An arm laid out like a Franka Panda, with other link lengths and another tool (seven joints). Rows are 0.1 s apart.
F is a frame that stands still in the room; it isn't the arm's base.
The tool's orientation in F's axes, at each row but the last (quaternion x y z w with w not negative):
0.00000, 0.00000, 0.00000, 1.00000
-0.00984, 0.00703, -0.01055, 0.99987
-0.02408, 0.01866, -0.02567, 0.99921
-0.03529, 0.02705, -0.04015, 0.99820
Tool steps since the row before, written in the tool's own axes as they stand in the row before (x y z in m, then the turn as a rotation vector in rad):
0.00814, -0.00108, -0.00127, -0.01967, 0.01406, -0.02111
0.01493, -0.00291, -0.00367, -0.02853, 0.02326, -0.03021
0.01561, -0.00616, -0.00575, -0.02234, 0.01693, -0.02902
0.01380, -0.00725, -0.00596, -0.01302, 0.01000, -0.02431
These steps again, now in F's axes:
0.00814, -0.00108, -0.00127, -0.01967, 0.01406, -0.02111
0.01481, -0.00330, -0.00382, -0.02846, 0.02327, -0.03027
0.01505, -0.00723, -0.00600, -0.02256, 0.01669, -0.02899
0.01283, -0.00875, -0.00612, -0.01356, 0.00935, -0.02427

